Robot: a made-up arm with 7 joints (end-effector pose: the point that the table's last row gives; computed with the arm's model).
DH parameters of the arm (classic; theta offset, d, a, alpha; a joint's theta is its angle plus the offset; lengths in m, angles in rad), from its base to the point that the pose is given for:
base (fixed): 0 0.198 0 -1.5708
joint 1: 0 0.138 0.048 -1.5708
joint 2: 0 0.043 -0.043 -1.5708
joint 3: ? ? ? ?
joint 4: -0.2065 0 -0.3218 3.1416
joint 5: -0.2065 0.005 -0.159 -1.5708
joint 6: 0 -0.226 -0.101 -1.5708
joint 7: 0.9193 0 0.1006 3.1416
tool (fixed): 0.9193 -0.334 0 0
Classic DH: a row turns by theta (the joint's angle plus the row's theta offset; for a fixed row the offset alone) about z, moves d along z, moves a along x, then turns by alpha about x.
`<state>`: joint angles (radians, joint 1 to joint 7).
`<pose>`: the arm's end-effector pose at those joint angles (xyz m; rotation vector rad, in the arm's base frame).
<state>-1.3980 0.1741 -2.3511 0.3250 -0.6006 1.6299 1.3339</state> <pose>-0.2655 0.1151 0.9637 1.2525 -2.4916 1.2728</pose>
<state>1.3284 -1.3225 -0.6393 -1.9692 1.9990 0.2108 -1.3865</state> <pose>-0.4067 0.0892 -0.0613 -0.1074 1.6450 0.5622</pose>
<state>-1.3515 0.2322 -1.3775 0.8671 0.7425 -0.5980 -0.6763</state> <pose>-0.1792 0.0211 -0.1104 -0.0263 -0.5811 0.4239</pose>
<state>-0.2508 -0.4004 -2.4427 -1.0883 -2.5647 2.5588 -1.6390</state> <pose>0.4220 0.1217 0.1758 1.0432 0.8009 -2.1589</pose>
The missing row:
joint 3: 0 0.149 0.052 1.5708
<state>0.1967 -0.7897 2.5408 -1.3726 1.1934 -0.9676 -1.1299</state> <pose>0.2444 -0.0252 0.3029 1.5961 0.5096 -0.9752</pose>
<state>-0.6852 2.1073 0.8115 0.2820 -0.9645 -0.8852 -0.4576</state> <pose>0.2773 0.4872 -0.2867 0.8526 0.3589 2.7675</pose>
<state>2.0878 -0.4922 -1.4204 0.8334 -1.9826 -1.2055 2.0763</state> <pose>0.4401 0.1642 0.4250 -0.8640 -1.1233 0.2204</pose>
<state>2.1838 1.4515 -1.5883 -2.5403 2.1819 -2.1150 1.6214</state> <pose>0.1669 0.1023 0.6294 -2.3863 0.2175 0.7141</pose>
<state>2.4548 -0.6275 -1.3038 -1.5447 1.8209 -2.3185 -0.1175</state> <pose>-0.1717 0.0612 -0.0345 -0.1847 -0.2548 2.5539</pose>
